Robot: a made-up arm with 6 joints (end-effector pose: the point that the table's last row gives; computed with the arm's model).
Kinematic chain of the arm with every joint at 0, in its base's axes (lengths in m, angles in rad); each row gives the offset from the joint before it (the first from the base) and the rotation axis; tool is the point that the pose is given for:
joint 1: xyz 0 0 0.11 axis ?
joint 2: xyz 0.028 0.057 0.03 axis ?
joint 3: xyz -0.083 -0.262 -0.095 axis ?
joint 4: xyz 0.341 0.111 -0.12 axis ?
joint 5: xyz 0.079 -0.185 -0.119 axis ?
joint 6: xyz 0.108 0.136 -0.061 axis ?
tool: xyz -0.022 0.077 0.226
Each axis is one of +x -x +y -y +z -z.
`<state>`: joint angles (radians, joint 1 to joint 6).
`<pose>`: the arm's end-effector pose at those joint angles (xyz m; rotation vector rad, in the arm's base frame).
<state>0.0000 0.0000 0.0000 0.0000 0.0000 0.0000</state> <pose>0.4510 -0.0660 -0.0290 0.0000 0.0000 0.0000</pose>
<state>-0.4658 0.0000 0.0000 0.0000 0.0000 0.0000</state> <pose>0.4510 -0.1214 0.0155 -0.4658 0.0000 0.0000</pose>
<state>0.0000 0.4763 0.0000 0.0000 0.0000 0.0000</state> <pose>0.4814 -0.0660 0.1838 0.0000 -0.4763 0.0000</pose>
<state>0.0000 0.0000 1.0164 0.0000 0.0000 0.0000</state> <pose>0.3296 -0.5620 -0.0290 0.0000 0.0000 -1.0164</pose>
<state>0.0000 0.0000 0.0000 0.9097 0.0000 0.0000</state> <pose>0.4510 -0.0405 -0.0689 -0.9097 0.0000 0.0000</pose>
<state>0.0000 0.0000 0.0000 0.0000 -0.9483 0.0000</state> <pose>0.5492 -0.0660 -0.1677 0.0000 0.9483 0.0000</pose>
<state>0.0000 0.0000 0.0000 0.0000 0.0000 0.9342</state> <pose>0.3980 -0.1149 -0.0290 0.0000 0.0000 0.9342</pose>
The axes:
joint 1: +x
joint 2: -y
joint 3: -z
joint 4: -x
joint 5: -y
joint 6: +z

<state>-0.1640 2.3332 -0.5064 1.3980 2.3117 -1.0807</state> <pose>0.1482 -0.0671 0.3764 0.6805 1.5966 -1.3136</pose>
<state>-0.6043 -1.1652 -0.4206 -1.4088 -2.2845 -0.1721</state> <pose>-0.1133 0.1714 -0.2911 -1.2937 -2.5815 -0.7311</pose>
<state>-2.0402 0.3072 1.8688 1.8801 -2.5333 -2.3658</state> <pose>-0.3307 0.1298 0.6028 -0.7934 -1.0552 0.9100</pose>
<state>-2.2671 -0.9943 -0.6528 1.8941 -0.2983 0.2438</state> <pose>-0.0281 -0.3876 0.1522 1.9696 -1.4161 -0.0768</pose>
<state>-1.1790 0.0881 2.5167 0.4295 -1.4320 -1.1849</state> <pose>-0.5045 -0.6535 0.4467 -1.2516 -0.4402 2.6419</pose>
